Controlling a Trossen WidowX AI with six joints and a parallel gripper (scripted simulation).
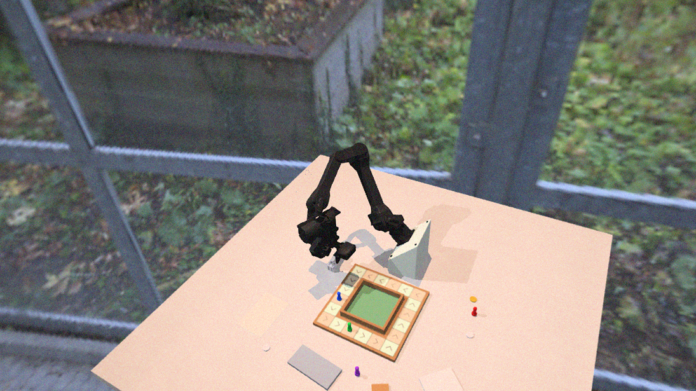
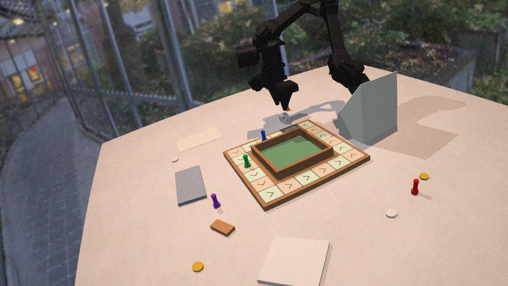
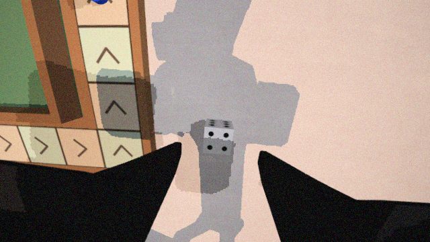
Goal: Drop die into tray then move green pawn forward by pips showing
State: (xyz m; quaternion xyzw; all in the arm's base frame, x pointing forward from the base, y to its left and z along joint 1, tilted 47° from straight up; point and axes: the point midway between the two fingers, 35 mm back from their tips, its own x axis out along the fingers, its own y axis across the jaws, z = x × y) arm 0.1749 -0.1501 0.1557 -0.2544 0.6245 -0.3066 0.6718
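The white die is 40 mm below my gripper tip. Round my gripper tip: orange pawn 70 mm to the right, 60 mm behind, 30 mm below; blue pawn 110 mm ahead, 90 mm to the left, 20 mm below; green tray 210 mm to the left, 90 mm ahead, 40 mm below.
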